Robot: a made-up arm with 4 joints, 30 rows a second.
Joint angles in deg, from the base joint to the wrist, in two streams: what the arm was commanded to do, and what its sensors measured. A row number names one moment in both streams.
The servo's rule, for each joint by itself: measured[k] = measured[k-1] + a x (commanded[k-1-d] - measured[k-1]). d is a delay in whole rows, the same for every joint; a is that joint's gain. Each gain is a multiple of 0.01, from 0.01 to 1. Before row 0 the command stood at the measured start. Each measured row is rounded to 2 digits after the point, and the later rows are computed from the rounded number. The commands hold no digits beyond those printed.
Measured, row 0: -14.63 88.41 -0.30 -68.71
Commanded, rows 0 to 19: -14.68 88.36 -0.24 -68.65; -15.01 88.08 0.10 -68.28; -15.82 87.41 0.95 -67.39; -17.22 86.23 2.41 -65.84; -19.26 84.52 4.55 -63.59; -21.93 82.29 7.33 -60.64; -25.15 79.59 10.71 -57.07; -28.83 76.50 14.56 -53.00; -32.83 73.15 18.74 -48.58; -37.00 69.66 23.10 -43.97; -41.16 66.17 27.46 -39.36; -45.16 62.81 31.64 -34.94; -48.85 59.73 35.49 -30.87; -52.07 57.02 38.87 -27.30; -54.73 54.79 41.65 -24.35; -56.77 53.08 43.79 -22.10; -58.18 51.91 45.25 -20.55; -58.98 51.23 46.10 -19.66; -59.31 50.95 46.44 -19.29; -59.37 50.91 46.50 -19.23
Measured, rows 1 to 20: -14.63 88.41 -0.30 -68.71; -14.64 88.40 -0.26 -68.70; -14.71 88.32 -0.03 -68.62; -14.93 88.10 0.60 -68.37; -15.39 87.65 1.76 -67.86; -16.16 86.90 3.55 -67.01; -17.31 85.79 5.97 -65.74; -18.88 84.30 9.00 -64.01; -20.87 82.43 12.56 -61.81; -23.26 80.20 16.52 -59.16; -26.01 77.67 20.73 -56.12; -29.04 74.91 25.04 -52.77; -32.26 72.01 29.26 -49.20; -35.58 69.06 33.25 -45.53; -38.88 66.17 36.85 -41.88; -42.05 63.44 39.92 -38.37; -44.99 60.95 42.40 -35.12; -47.63 58.78 44.22 -32.21; -49.90 56.97 45.42 -29.70; -51.78 55.53 46.07 -27.62
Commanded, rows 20 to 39: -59.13 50.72 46.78 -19.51; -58.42 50.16 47.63 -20.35; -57.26 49.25 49.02 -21.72; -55.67 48.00 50.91 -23.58; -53.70 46.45 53.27 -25.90; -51.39 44.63 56.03 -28.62; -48.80 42.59 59.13 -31.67; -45.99 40.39 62.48 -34.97; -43.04 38.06 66.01 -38.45; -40.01 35.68 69.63 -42.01; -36.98 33.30 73.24 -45.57; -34.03 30.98 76.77 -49.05; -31.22 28.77 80.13 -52.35; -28.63 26.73 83.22 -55.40; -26.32 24.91 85.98 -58.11; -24.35 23.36 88.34 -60.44; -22.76 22.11 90.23 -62.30; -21.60 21.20 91.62 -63.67; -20.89 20.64 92.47 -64.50; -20.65 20.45 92.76 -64.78
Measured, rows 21 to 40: -53.30 54.42 46.35 -25.94; -54.47 53.53 46.63 -24.65; -55.26 52.72 47.27 -23.79; -55.66 51.89 48.39 -23.38; -55.66 50.96 50.00 -23.42; -55.27 49.88 52.09 -23.92; -54.49 48.62 54.61 -24.86; -53.35 47.17 57.50 -26.22; -51.88 45.54 60.69 -27.97; -50.11 43.74 64.09 -30.07; -48.09 41.81 67.64 -32.46; -45.87 39.77 71.22 -35.08; -43.50 37.66 74.77 -37.87; -41.04 35.53 78.20 -40.77; -38.56 33.42 81.41 -43.70; -36.11 31.38 84.33 -46.58; -33.76 29.46 86.90 -49.35; -31.56 27.70 89.03 -51.94; -29.57 26.14 90.69 -54.29; -27.83 24.82 91.83 -56.33
